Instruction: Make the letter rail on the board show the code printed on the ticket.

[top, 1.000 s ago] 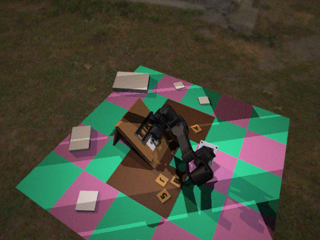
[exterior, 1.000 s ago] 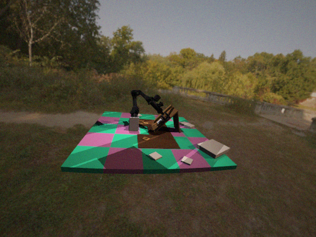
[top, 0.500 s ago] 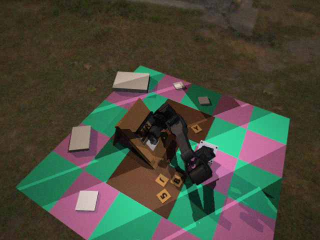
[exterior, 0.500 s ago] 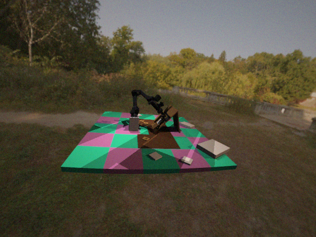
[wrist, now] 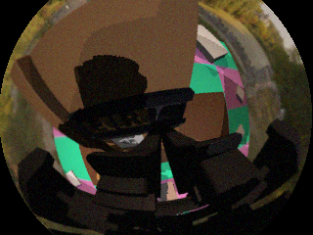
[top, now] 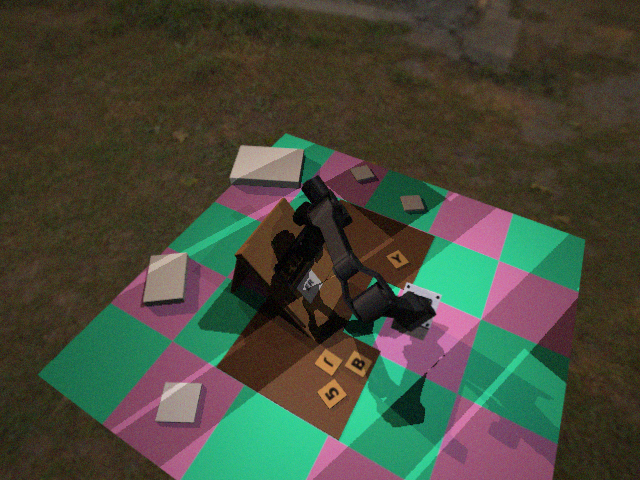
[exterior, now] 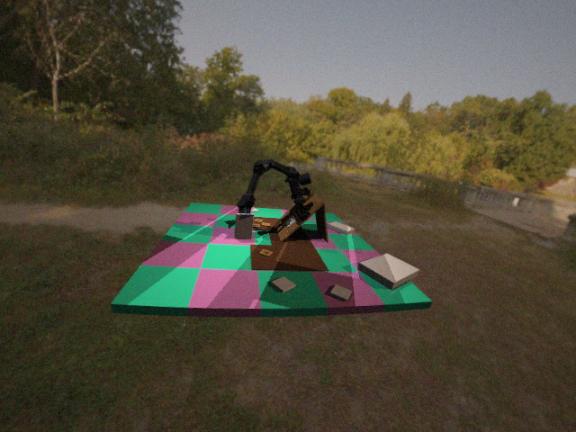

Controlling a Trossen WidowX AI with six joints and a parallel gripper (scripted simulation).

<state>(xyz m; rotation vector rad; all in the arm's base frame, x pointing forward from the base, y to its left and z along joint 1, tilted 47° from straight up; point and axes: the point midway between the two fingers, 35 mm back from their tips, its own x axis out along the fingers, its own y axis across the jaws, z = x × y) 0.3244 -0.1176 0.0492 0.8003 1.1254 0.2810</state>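
Now: the letter tile 20 mm ahead of my gripper tip, 40 mm to the left of it and 20 mm below it. Also, from my gripper tip: white ticket (30 mm behind, 80 mm to the left, 90 mm below); then beige block (430 mm ahead, 180 mm to the left, 180 mm below).
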